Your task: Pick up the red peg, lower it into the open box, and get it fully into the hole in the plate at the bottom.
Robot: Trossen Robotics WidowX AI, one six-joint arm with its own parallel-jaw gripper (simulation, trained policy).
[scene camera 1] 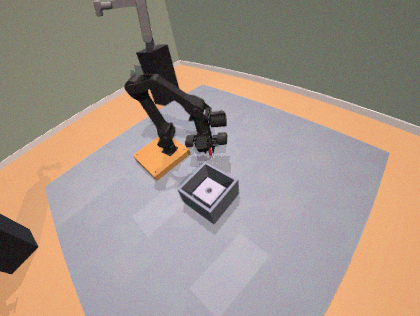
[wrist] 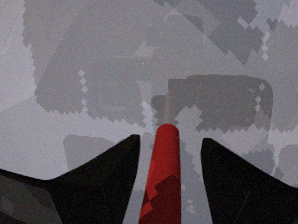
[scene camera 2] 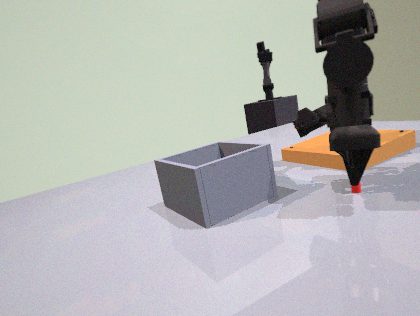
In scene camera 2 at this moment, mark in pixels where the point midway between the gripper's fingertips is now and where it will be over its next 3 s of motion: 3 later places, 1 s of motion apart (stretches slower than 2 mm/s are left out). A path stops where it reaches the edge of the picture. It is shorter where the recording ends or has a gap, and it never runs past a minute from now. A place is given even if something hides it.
The gripper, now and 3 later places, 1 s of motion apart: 353, 181; 309, 149; 235, 131; 210, 162
